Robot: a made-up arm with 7 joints.
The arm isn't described. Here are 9 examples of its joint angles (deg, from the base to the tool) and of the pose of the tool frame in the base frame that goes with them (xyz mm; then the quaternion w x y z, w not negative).
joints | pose
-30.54 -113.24 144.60 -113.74 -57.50 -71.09 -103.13 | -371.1 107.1 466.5 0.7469 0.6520 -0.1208 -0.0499
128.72 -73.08 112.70 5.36 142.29 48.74 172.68 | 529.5 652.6 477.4 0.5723 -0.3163 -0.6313 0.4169
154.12 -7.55 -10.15 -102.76 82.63 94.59 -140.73 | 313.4 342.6 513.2 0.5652 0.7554 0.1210 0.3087
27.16 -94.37 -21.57 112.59 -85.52 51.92 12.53 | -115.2 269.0 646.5 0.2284 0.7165 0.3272 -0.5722
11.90 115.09 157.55 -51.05 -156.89 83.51 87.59 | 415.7 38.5 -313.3 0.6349 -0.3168 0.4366 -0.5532
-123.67 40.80 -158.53 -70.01 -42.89 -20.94 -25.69 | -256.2 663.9 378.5 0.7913 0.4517 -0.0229 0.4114
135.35 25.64 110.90 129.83 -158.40 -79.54 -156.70 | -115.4 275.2 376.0 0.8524 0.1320 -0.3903 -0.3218
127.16 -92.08 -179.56 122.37 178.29 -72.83 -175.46 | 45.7 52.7 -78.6 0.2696 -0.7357 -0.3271 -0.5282
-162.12 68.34 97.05 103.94 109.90 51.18 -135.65 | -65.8 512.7 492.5 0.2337 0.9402 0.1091 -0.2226
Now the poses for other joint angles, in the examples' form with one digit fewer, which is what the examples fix.
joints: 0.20 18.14 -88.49 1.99 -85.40 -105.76 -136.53
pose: 329 -7 999 0.302 0.417 -0.222 -0.828
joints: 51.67 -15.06 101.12 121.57 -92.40 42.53 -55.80
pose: -383 -201 384 0.473 -0.483 -0.403 -0.618
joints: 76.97 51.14 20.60 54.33 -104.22 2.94 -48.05
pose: 9 -783 401 0.717 -0.573 -0.241 -0.316
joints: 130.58 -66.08 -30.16 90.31 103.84 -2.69 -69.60
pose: 284 -22 828 0.030 0.180 -0.921 -0.344
